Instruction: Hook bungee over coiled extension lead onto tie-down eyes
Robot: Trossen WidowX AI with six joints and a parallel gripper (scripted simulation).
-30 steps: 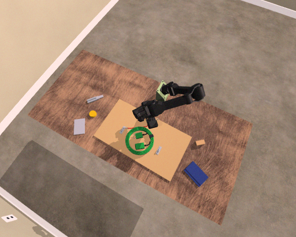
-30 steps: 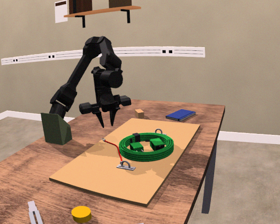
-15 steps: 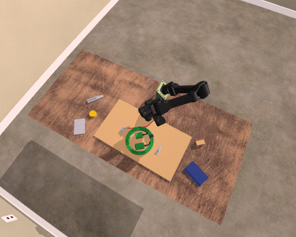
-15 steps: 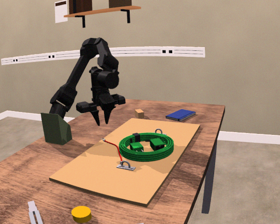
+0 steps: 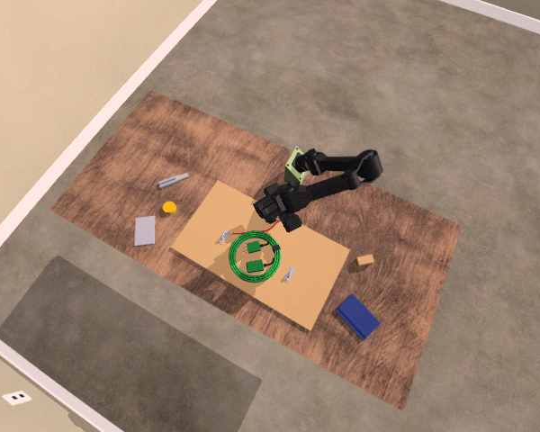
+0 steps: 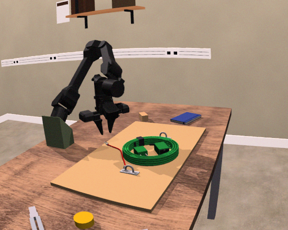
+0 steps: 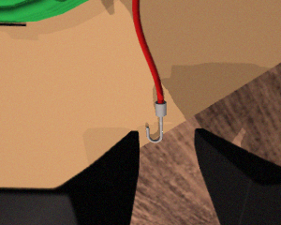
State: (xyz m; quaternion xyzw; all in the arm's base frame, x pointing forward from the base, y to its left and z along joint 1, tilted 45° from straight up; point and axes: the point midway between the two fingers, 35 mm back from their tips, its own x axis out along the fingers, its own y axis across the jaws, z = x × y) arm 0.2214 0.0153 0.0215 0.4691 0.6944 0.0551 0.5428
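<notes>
My hand is 180 mm short of the extension lead, 70 mm above it and 30 mm to the left of it. The rest, counted from my hand: wooden block 360 mm to the left, 80 mm below, 20 mm ahead; then yellow disc 440 mm to the right, 150 mm ahead, 80 mm below; then grey tool 490 mm to the right, 90 mm below, 30 mm ahead.
</notes>
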